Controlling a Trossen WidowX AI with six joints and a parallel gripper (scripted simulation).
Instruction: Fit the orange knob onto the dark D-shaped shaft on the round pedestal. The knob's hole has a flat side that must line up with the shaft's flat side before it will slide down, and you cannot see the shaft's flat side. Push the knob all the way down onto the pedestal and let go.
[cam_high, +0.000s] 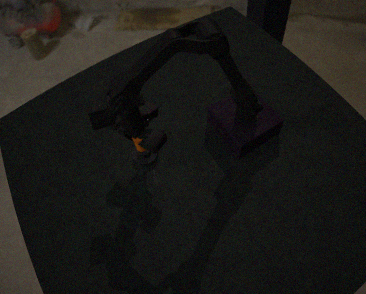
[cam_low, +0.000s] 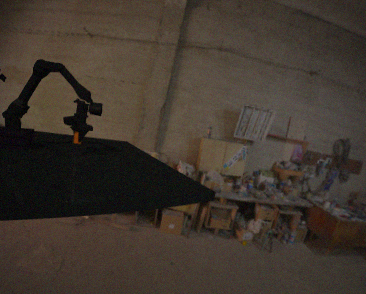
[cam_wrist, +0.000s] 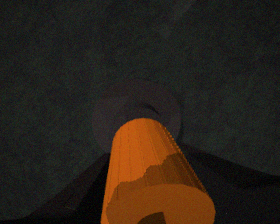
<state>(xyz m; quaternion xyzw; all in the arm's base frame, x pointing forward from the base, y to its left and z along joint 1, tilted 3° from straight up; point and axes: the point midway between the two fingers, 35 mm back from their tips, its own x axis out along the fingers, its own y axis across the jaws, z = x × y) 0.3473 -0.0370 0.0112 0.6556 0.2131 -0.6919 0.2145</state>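
Now: gripper tip 20 mm below the orange knob. The rest, counted from my gripper tip: dark shaft: 40 mm below.
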